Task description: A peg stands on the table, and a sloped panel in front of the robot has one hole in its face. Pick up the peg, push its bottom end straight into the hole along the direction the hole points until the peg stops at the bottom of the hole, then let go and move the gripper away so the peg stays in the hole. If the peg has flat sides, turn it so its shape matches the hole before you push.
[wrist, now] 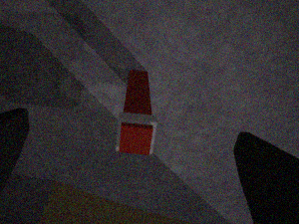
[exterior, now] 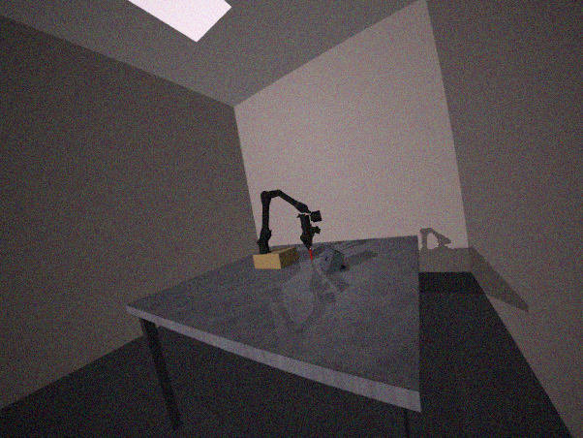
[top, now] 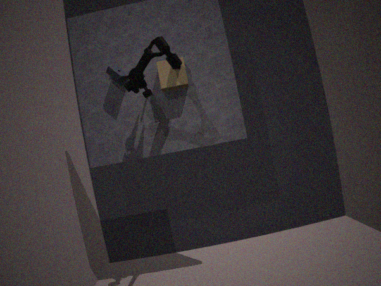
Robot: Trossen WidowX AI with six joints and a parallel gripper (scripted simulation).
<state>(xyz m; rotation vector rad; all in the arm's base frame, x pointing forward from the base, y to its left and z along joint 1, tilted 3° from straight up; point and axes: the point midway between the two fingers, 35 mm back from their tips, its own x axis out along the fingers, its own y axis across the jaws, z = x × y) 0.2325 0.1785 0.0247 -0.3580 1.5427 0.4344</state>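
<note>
My gripper tip is 2 cm above the red square peg. Also, from my gripper tip: dark sloped panel: 23 cm ahead, 13 cm to the right, 3 cm below.
</note>
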